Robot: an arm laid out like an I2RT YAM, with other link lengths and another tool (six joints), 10 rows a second.
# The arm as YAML. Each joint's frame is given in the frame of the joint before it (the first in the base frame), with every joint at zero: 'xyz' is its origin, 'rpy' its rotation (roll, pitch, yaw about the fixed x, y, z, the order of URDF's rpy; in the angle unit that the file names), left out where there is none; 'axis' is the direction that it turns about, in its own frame. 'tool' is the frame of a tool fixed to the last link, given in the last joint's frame.
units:
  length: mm
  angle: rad
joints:
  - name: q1
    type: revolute
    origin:
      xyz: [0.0, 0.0, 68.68]
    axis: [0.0, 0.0, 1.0]
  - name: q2
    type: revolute
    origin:
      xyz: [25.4, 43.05, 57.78]
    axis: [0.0, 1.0, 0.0]
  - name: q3
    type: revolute
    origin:
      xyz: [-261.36, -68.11, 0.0]
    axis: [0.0, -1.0, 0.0]
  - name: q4
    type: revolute
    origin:
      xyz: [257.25, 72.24, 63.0]
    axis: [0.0, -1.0, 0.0]
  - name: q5
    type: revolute
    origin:
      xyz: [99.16, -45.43, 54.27]
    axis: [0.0, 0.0, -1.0]
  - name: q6
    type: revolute
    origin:
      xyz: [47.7, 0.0, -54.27]
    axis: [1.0, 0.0, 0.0]
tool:
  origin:
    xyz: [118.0, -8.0, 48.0]
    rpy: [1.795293, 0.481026, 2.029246]
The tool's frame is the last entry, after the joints.
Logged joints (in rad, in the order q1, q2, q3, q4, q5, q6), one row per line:
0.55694 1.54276 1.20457 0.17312 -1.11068 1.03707
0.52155 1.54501 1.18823 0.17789 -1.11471 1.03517
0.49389 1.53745 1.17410 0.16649 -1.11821 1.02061
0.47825 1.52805 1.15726 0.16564 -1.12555 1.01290
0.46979 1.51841 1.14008 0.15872 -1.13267 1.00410
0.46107 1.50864 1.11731 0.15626 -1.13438 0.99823
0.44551 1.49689 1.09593 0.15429 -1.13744 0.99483
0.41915 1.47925 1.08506 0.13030 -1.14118 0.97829
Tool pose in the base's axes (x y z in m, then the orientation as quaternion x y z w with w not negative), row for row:
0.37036 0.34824 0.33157 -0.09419 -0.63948 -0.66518 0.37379
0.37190 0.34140 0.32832 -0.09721 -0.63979 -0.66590 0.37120
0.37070 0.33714 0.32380 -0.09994 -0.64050 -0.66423 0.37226
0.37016 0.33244 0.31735 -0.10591 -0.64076 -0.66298 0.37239
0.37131 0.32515 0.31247 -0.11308 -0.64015 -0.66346 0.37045
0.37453 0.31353 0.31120 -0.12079 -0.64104 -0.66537 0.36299
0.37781 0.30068 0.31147 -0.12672 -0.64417 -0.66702 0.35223
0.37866 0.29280 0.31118 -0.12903 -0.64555 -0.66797 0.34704
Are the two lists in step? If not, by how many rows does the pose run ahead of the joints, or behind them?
The pose runs 2 rows ahead of the joints: the pose in row i belongs to the joints in row i + 2.
